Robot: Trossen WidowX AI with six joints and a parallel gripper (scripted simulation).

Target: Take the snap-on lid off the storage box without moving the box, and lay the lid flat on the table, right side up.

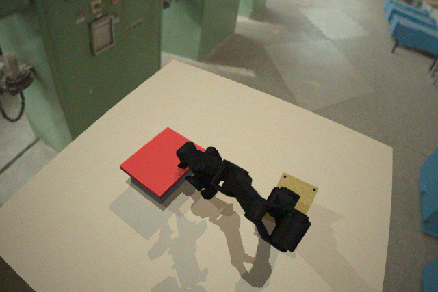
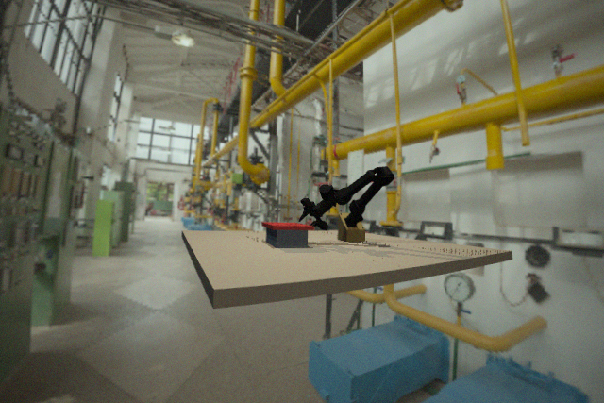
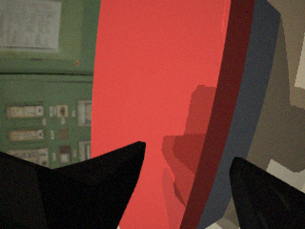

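My gripper tip is 80 mm short of the lid and 10 mm to the left of it. From my gripper tip the other things lie so: storage box: 80 mm ahead, 40 mm below, 10 mm to the right.
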